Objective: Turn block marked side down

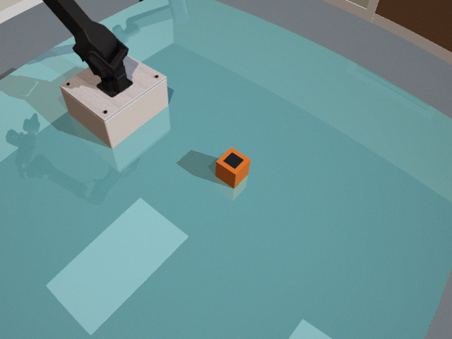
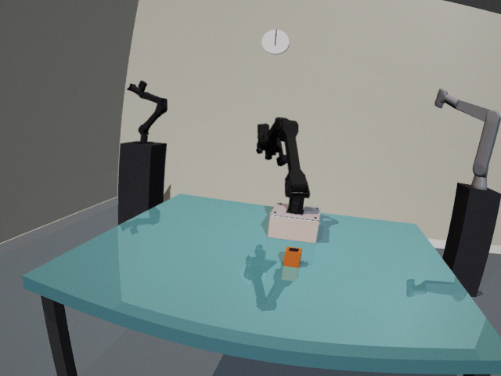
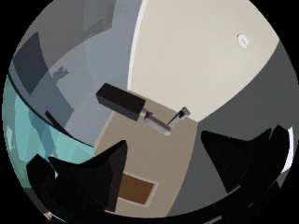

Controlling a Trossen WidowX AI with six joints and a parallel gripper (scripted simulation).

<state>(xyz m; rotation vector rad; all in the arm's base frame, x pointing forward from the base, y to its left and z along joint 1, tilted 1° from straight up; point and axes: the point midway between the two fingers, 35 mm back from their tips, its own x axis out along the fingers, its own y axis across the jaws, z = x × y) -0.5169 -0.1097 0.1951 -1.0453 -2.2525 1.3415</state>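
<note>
Right now the orange block is 870 mm ahead of my gripper tip, 120 mm to the left of it and 260 mm below it.
</note>
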